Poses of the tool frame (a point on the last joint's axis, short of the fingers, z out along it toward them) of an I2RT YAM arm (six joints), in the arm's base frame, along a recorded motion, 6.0 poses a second.
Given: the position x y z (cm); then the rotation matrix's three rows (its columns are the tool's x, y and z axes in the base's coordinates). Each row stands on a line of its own.
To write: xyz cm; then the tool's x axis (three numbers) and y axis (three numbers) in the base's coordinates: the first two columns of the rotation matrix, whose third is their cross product. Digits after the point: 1 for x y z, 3 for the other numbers.
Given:
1:
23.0, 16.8, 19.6
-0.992, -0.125, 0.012
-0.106, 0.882, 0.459
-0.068, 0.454, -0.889
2:
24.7, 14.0, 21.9
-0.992, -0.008, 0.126
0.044, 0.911, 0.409
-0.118, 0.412, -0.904
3:
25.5, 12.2, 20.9
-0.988, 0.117, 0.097
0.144, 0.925, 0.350
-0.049, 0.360, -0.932
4:
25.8, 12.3, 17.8
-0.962, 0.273, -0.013
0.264, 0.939, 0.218
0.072, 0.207, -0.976
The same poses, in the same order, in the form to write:
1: 23.0, 16.8, 19.6, -0.992, -0.106, -0.068, -0.125, 0.882, 0.454
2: 24.7, 14.0, 21.9, -0.992, 0.044, -0.118, -0.008, 0.911, 0.412
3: 25.5, 12.2, 20.9, -0.988, 0.144, -0.049, 0.117, 0.925, 0.360
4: 25.8, 12.3, 17.8, -0.962, 0.264, 0.072, 0.273, 0.939, 0.207
